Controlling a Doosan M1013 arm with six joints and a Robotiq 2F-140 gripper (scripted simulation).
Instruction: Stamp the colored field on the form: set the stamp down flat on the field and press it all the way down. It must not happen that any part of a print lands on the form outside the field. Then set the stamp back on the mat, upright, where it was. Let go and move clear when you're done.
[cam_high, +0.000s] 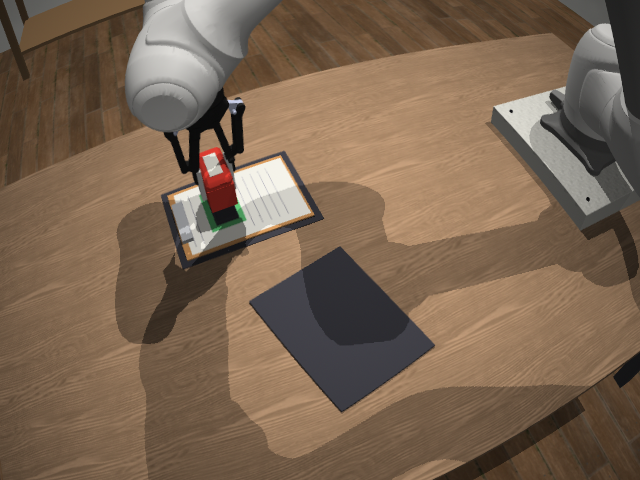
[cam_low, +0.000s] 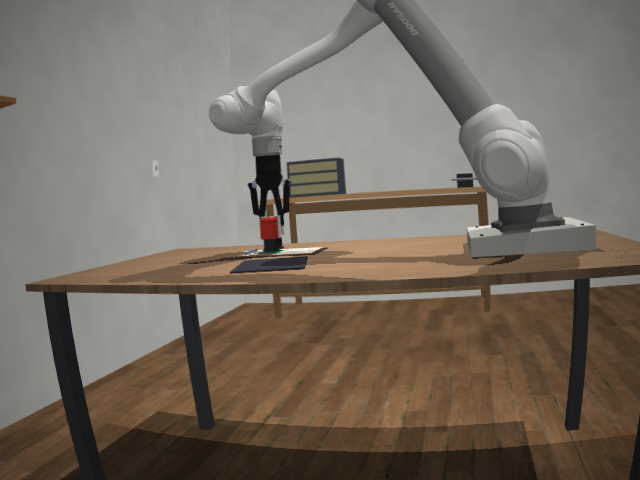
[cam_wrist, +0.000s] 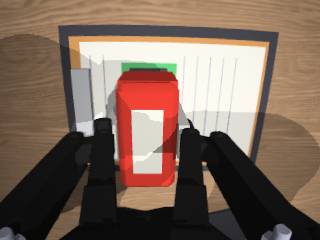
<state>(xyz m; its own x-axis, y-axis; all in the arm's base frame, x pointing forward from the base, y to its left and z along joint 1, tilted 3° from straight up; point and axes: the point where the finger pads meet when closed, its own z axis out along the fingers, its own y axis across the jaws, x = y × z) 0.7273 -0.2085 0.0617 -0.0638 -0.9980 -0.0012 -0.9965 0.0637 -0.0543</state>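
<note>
Right now my hand is 20 mm above the red stamp. From my hand the other things lie so: mat (70 mm behind, 300 mm to the left, 80 mm below); then clipboard (10 mm behind, 10 mm to the left, 70 mm below).
</note>
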